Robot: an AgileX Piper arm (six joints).
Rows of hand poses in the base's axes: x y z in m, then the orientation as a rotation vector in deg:
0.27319 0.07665 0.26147 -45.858 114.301 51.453
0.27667 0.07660 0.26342 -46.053 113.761 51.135
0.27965 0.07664 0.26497 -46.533 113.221 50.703
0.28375 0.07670 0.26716 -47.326 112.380 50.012
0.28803 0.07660 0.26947 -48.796 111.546 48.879
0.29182 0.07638 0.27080 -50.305 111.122 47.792
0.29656 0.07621 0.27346 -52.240 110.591 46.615
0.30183 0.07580 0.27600 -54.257 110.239 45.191
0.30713 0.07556 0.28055 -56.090 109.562 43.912
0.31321 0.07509 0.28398 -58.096 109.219 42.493
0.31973 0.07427 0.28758 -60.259 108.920 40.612
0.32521 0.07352 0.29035 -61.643 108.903 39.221
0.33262 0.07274 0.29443 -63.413 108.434 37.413
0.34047 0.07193 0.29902 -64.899 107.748 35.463
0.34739 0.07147 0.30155 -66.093 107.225 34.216
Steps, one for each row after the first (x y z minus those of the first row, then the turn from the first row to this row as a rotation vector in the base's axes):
0.00348 -0.00005 0.00195 0.015 -0.607 0.019
0.00646 -0.00001 0.00350 -0.145 -1.290 0.197
0.01056 0.00005 0.00569 -0.424 -2.362 0.502
0.01484 -0.00005 0.00800 -1.222 -3.677 1.120
0.01863 -0.00027 0.00933 -2.214 -4.622 1.781
0.02337 -0.00044 0.01199 -3.386 -5.702 2.729
0.02864 -0.00085 0.01453 -4.821 -6.728 3.641
0.03394 -0.00109 0.01908 -5.963 -7.925 4.503
0.04002 -0.00156 0.02251 -7.418 -8.889 5.434
0.04654 -0.00238 0.02611 -9.230 -9.995 6.311
0.05202 -0.00313 0.02888 -10.582 -10.621 6.799
0.05943 -0.00391 0.03296 -12.140 -11.781 7.448
0.06728 -0.00472 0.03755 -13.585 -13.163 7.859
0.07420 -0.00518 0.04008 -14.582 -14.097 8.318

